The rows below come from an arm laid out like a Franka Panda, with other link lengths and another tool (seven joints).
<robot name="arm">
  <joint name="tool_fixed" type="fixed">
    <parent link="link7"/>
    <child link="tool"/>
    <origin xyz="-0.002 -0.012 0.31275" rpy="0 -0.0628 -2.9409"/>
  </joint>
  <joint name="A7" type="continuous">
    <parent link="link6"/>
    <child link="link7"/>
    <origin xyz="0 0.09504 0" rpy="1.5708 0 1.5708"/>
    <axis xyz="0 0 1"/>
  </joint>
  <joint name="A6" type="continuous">
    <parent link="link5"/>
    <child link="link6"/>
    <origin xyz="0 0 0" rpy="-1.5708 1.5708 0"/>
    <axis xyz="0 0 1"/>
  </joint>
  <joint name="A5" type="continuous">
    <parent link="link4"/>
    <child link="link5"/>
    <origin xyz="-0.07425 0.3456 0" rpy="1.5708 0 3.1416"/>
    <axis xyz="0 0 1"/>
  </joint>
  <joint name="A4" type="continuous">
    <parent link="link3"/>
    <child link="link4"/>
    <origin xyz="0 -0.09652 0" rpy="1.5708 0 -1.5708"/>
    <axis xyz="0 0 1"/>
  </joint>
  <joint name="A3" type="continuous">
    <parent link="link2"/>
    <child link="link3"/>
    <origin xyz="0 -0.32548 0" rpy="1.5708 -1.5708 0"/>
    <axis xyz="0 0 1"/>
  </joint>
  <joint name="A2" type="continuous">
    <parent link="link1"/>
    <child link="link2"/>
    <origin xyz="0 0 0" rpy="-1.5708 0 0"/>
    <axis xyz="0 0 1"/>
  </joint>
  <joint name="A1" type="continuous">
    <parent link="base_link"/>
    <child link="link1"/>
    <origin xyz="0 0 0.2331" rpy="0 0 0"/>
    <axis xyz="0 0 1"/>
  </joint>
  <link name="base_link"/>
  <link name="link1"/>
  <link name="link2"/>
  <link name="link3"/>
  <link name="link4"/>
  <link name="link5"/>
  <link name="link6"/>
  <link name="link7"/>
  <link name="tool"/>
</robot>
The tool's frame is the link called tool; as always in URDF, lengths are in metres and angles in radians. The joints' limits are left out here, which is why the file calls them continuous.
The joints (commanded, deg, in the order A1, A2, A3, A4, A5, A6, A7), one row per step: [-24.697, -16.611, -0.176, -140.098, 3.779, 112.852, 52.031]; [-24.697, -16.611, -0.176, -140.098, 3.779, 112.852, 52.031]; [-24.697, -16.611, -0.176, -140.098, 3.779, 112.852, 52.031]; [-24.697, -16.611, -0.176, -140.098, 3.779, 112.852, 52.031]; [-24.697, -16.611, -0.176, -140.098, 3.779, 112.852, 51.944]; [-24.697, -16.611, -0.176, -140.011, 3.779, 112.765, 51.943]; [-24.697, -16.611, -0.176, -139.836, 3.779, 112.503, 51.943]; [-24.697, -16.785, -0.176, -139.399, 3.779, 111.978, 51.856]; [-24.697, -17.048, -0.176, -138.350, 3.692, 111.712, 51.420]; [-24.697, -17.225, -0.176, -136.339, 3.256, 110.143, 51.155]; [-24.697, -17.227, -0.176, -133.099, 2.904, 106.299, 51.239]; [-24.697, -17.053, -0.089, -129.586, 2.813, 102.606, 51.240]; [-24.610, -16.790, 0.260, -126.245, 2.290, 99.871, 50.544]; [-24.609, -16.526, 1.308, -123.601, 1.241, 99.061, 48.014]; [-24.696, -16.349, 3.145, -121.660, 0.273, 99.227, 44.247]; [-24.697, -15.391, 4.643, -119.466, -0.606, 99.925, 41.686]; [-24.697, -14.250, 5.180, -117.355, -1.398, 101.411, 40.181]
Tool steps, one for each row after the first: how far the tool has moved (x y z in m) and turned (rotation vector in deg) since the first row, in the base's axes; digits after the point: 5 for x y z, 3 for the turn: [0.00000, 0.00000, 0.00000, 0.000, 0.000, 0.000]; [0.00000, 0.00000, 0.00000, 0.000, 0.000, 0.000]; [0.00000, 0.00000, 0.00000, 0.000, 0.000, 0.000]; [-0.00001, 0.00002, 0.00000, 0.012, -0.012, 0.085]; [0.00018, -0.00005, 0.00050, 0.015, -0.013, 0.091]; [0.00011, 0.00006, 0.00145, 0.060, 0.061, 0.106]; [0.00087, -0.00014, 0.00505, 0.053, -0.038, 0.220]; [0.00714, -0.00333, 0.01350, -0.389, -1.016, 0.709]; [0.01238, -0.00748, 0.02675, -0.914, -1.472, 1.275]; [0.01360, -0.00908, 0.04541, -0.860, -0.833, 1.542]; [0.01682, -0.00985, 0.06525, -0.737, -0.506, 1.832]; [0.02262, -0.01175, 0.08413, -1.279, -0.670, 3.240]; [0.03371, -0.01433, 0.09986, -2.770, -1.800, 7.101]; [0.04740, -0.01159, 0.11249, -4.405, -3.231, 12.797]; [0.06495, -0.01083, 0.12225, -6.003, -4.602, 17.057]; [0.08417, -0.01704, 0.13162, -7.700, -6.483, 19.327]
